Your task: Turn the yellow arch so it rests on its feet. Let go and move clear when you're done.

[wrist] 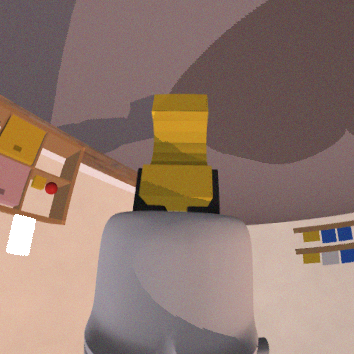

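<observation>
The yellow arch is at the centre of the wrist view. Its curved hollow shows between a narrower far end and a wider near end, so its hollow side is turned toward the camera. My gripper is shut on the arch's near end, with one black finger against each side. The grey gripper body hides what lies below the near end. Whether the arch touches the table cannot be told.
The grey-brown table top carries broad dark shadows. Beyond its edge, a wooden cubby shelf shows at the left, holding a red ball. Wall shelves with coloured boxes are at the right.
</observation>
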